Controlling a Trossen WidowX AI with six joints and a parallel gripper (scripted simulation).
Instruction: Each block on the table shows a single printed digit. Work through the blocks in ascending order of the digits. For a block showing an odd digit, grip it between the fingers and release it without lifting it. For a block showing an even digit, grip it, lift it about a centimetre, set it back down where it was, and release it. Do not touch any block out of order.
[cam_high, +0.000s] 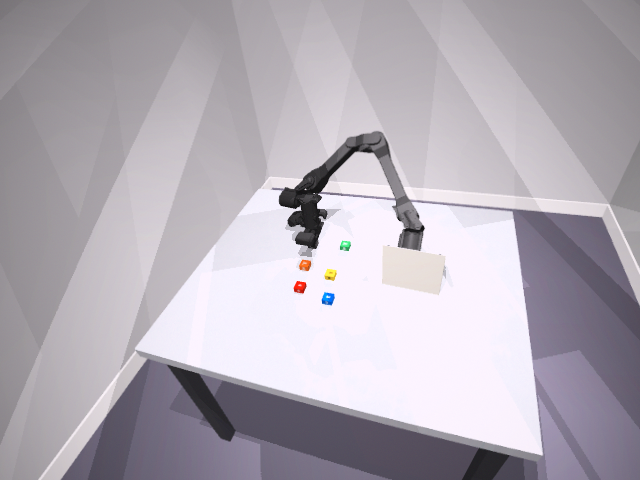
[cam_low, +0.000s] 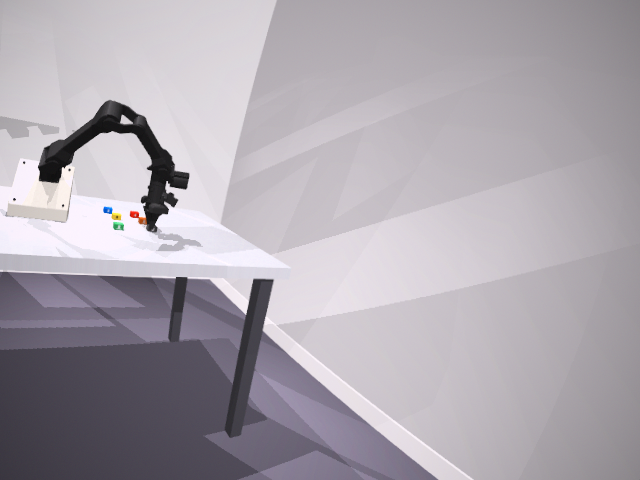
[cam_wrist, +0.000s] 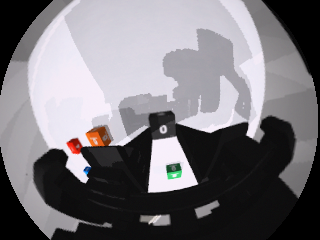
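Now: the black block 1 cm ahead of my gripper tip. The rest, counted from my gripper tip: green block (11 cm behind, 2 cm to the right); then yellow block (11 cm behind, 13 cm to the left); then orange block (1 cm behind, 11 cm to the left).
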